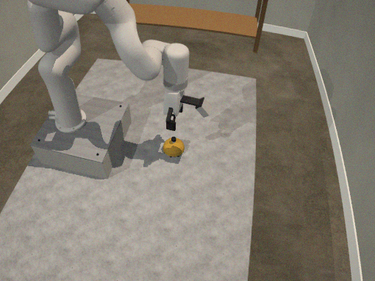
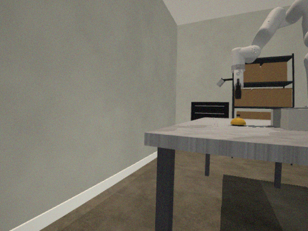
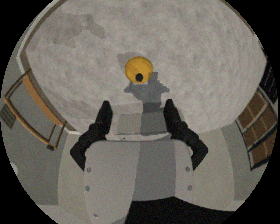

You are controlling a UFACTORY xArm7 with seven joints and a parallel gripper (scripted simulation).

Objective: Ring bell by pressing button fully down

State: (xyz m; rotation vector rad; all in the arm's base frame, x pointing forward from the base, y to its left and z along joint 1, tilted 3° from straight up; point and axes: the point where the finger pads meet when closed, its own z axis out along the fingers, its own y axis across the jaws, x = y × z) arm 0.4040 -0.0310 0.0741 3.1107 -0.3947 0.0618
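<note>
Now: hand 110 mm above the small dark button. Also, from my hand: yellow dome bell 130 mm below.
</note>
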